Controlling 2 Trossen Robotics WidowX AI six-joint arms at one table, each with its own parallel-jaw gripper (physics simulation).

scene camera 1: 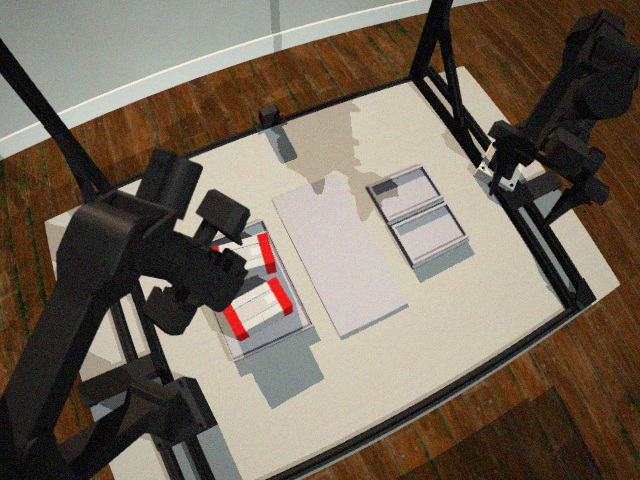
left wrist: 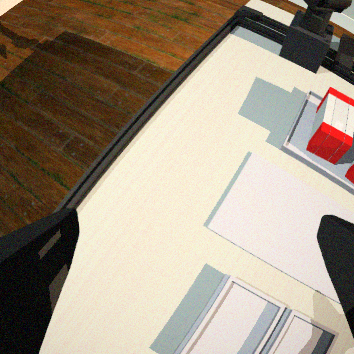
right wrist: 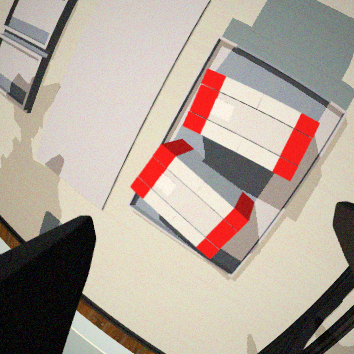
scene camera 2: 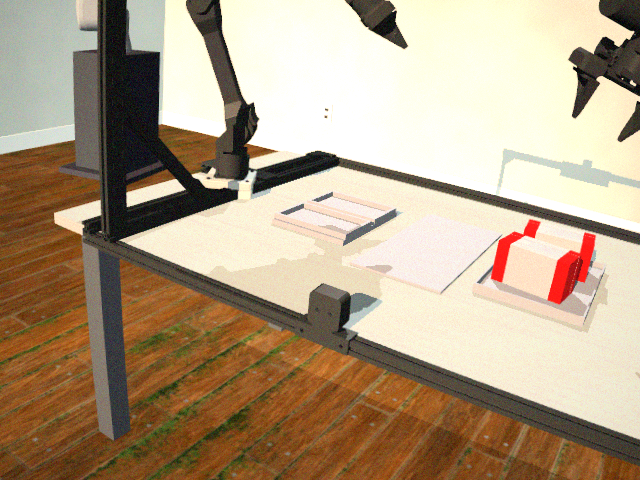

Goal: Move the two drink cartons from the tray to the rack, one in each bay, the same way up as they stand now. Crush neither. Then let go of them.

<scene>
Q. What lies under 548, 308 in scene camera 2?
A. A grey tray.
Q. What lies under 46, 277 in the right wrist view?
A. The right gripper.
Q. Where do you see a grey tray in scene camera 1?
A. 299, 320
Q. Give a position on a grey tray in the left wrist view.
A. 295, 143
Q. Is the right gripper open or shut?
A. Open.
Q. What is the right gripper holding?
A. Nothing.
</scene>
